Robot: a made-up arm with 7 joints. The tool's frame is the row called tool.
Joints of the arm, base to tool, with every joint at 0 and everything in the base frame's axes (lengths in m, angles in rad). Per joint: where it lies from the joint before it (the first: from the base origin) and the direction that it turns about. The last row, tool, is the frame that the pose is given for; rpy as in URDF.
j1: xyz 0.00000 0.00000 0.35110 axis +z
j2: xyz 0.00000 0.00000 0.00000 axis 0 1 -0.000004
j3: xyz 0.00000 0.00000 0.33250 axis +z
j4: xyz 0.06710 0.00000 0.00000 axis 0 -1 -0.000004
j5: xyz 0.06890 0.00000 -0.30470 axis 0 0.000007 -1
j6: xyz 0.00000 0.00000 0.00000 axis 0 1 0.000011
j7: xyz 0.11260 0.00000 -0.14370 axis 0 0.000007 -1
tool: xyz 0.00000 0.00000 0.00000 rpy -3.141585 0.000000 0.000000
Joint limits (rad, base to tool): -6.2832..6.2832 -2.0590..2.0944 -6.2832..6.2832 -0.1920..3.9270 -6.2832..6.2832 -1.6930..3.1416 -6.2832..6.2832
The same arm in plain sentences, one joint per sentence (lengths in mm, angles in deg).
The arm has seven revolute joints in a row. What follows holds with every joint at zero, and every direction is one of the base frame's.
The first joint sits 351.1 mm along +z from the base frame's origin and rotates about +z, from -360 to 360 deg.
The second joint sits at the same point as the first joint and rotates about +y, from -117.97 to 120 deg.
The third joint sits 332.5 mm along +z from the second joint and rotates about +z, from -360 to 360 deg.
The fourth joint sits 67.1 mm along +x from the third joint and rotates about -y, from -11 to 225 deg.
The fifth joint sits 68.9 mm along +x and 304.7 mm along -z from the fourth joint and rotates about -z, from -360 to 360 deg.
The sixth joint sits at the same point as the fifth joint and rotates about +y, from -97 to 180 deg.
The seventh joint sits 112.6 mm along +x and 143.7 mm along -z from the sixth joint and rotates about -z, from -360 to 360 deg.
The tool frame, which is the frame that the pose is given for, sits at the same point as the seventh joint; its axes are the base frame's turned by roll -180, pitch 0 and yaw 0 deg (as in URDF: about the fixed x, then y, then z).

